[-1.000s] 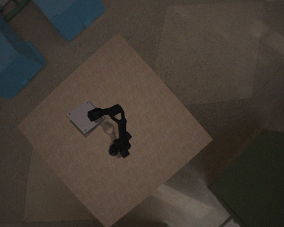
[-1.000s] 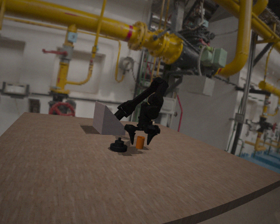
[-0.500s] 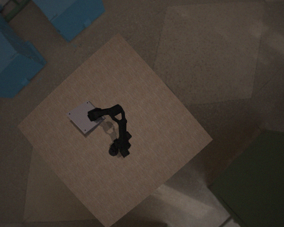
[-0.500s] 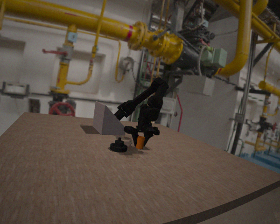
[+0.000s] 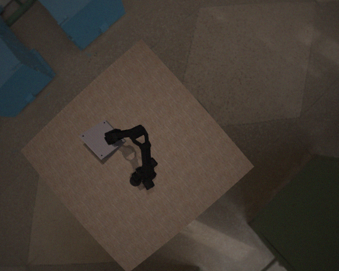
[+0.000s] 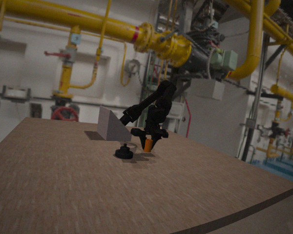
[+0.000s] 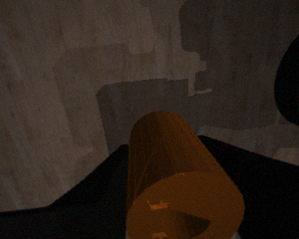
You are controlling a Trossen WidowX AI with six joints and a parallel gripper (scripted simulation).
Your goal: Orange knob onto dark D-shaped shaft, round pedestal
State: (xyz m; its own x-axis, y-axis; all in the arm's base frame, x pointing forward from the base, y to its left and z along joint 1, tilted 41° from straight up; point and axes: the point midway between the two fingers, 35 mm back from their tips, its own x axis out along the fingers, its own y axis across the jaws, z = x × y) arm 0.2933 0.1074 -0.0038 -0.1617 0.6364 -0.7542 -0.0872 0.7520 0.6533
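My gripper tip is now 40 mm short of the dark round pedestal and 130 mm to the left of it. The rest, counted from my gripper tip: orange knob: 20 mm above.
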